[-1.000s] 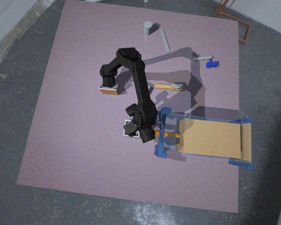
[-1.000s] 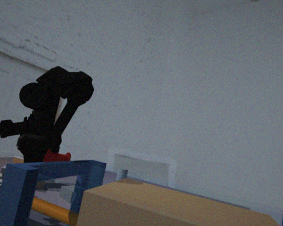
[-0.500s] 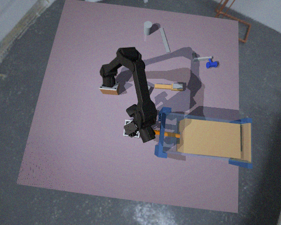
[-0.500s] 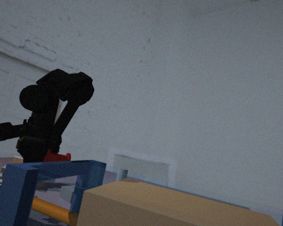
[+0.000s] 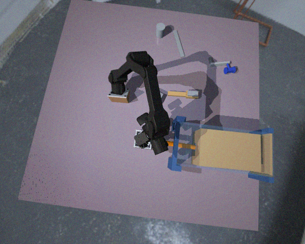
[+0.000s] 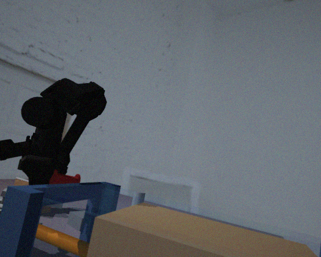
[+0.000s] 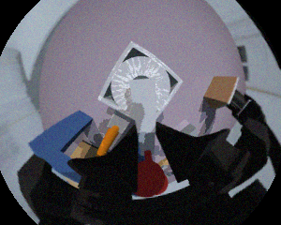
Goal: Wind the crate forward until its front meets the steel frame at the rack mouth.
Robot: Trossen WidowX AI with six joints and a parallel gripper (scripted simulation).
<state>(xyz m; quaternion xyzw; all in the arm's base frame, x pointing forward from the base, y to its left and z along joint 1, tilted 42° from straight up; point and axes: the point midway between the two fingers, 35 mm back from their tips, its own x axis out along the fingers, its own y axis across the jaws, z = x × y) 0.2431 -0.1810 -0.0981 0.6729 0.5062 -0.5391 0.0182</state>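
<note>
Right now the red-knobbed crank handle is 10 mm ahead of my gripper tip, 10 mm to the left of it and 10 mm above it. Also, from my gripper tip: red knob (40 mm ahead, 40 mm to the left, 40 mm above); then blue steel frame (120 mm ahead, 20 mm to the right, 10 mm above); then grey block (30 mm behind, 230 mm to the left, 80 mm below).
</note>
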